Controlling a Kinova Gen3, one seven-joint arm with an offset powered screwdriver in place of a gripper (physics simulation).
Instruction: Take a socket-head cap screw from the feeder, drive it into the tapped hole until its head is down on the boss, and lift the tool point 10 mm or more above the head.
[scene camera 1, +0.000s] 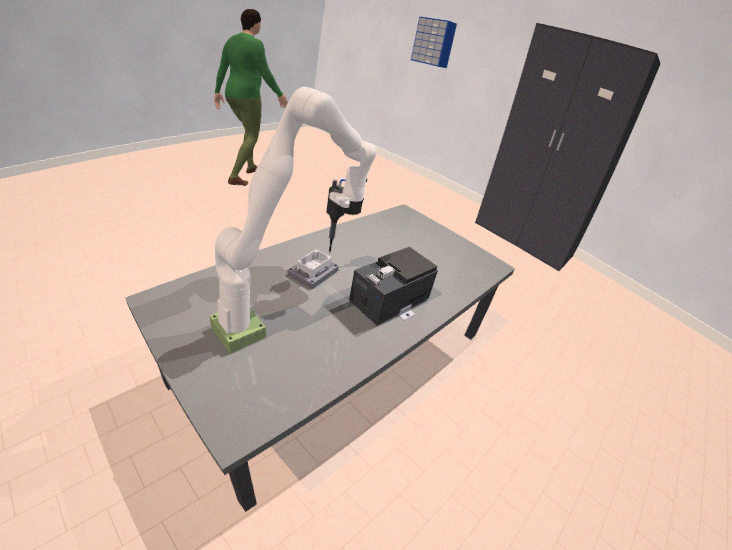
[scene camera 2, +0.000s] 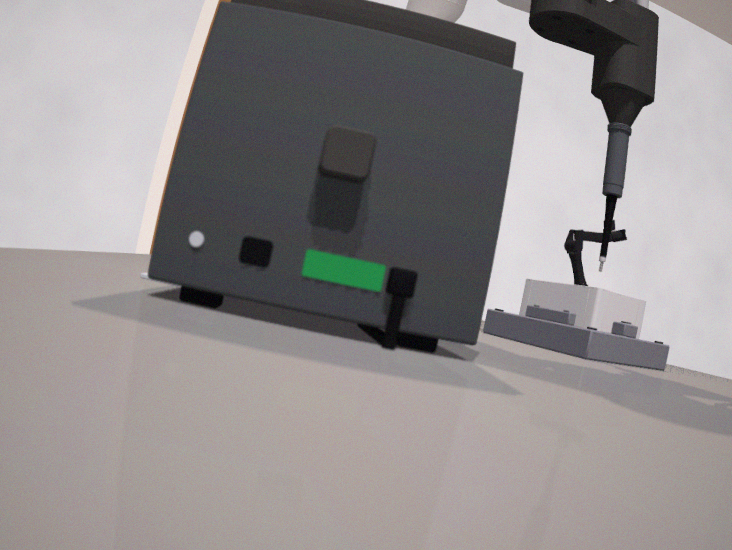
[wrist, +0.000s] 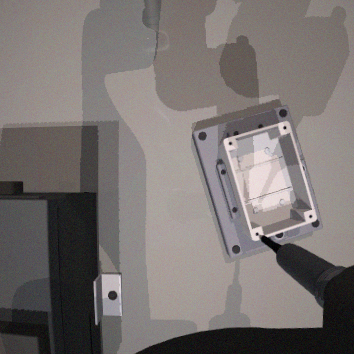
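The feeder (scene camera 1: 365, 298) (scene camera 2: 266, 147) (wrist: 75, 250) is a dark box on the table. A pale open housing (scene camera 2: 556, 298) with corner bosses sits on the grey fixture plate (scene camera 2: 532, 340) (wrist: 210, 165). My screwdriver tip (scene camera 1: 330, 250) (scene camera 2: 602, 257) (wrist: 263, 238) points down above the housing. A small silver screw (scene camera 2: 601, 266) hangs from it, apart from the housing in scene camera 2. In the wrist view the tip overlaps the housing's near-left corner, beside a dark hole (wrist: 257, 233) in that boss. The screw is hidden or too small to see in the wrist view.
A metal bracket (scene camera 1: 406, 313) (wrist: 112, 295) stands out from the feeder's side near the table. A black jointed shape (scene camera 2: 576, 263) shows behind the housing. A person in green (scene camera 1: 243, 65) is on the floor beyond the table, and a dark cabinet (scene camera 1: 568, 141) stands at the wall.
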